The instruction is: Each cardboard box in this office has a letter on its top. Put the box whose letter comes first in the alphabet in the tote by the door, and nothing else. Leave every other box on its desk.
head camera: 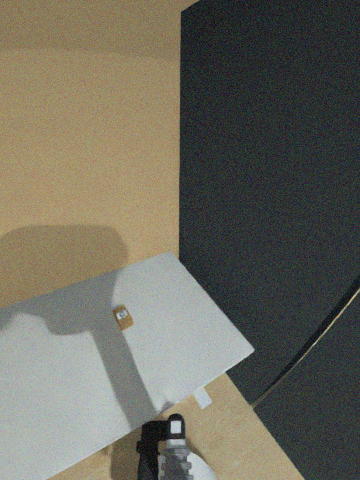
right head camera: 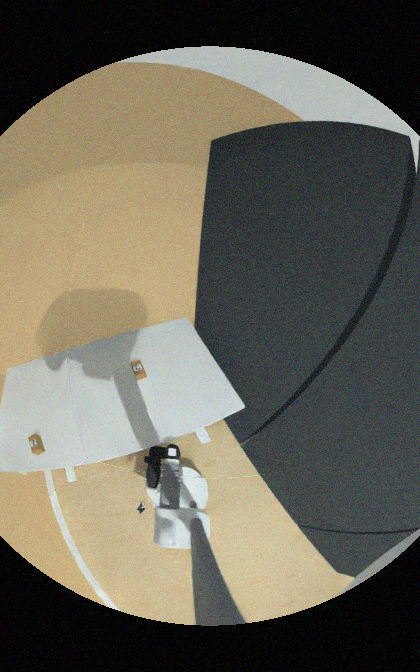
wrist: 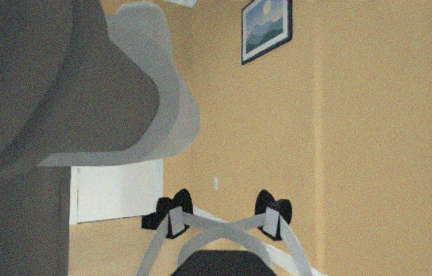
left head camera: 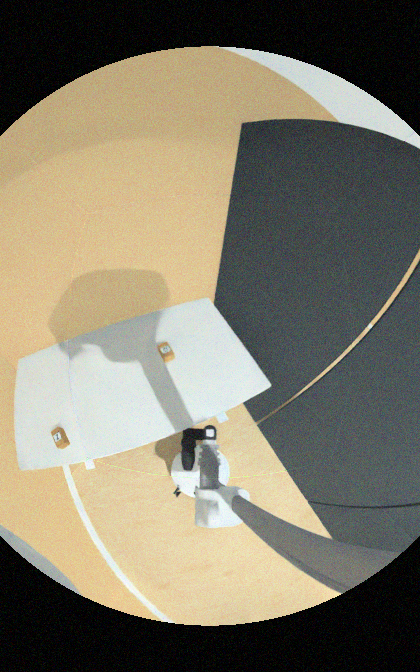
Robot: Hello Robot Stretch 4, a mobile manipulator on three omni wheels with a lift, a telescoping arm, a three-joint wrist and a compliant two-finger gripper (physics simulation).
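Frame: origin at the robot's base, x ahead, y left, z up, level; millimetres.
Where they show: gripper, between the fingertips: point(wrist: 223, 205).
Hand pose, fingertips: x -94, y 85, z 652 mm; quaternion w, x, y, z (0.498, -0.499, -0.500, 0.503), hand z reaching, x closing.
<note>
After its pixels a point has its place.
A small cardboard box point(head camera: 123, 317) @[x 608, y 224, z 741 mm] point(left head camera: 166, 351) point(right head camera: 138, 369) sits on the white desk point(head camera: 190, 320) @[x 618, y -77, z 692 mm] point(left head camera: 215, 360) point(right head camera: 200, 385); its letter looks like C or G, blurred. A second cardboard box point(left head camera: 60, 437) point(right head camera: 36, 443) sits near the desk's left end; its letter looks like Z or a turned N. My gripper point(wrist: 223, 205) @[x -94, y 85, z 652 mm] is open and empty in the wrist view, away from both boxes. A black object, probably the tote point(wrist: 149, 221) @[x -2189, y -590, z 44 mm], shows on the floor near a white door point(wrist: 120, 192) @[x -2524, y -996, z 242 mm], partly hidden by the left fingertip.
A tall dark partition point(head camera: 270, 175) @[x 711, y -317, z 1337 mm] point(left head camera: 320, 240) point(right head camera: 300, 250) stands against the desk's right end. A tan wall point(head camera: 90, 150) @[x 1013, y 355, z 1358 mm] is behind the desk. A framed picture point(wrist: 267, 27) @[x -1595, y 375, z 1533 mm] hangs on the wall in the wrist view. My base and arm are at the desk's front edge.
</note>
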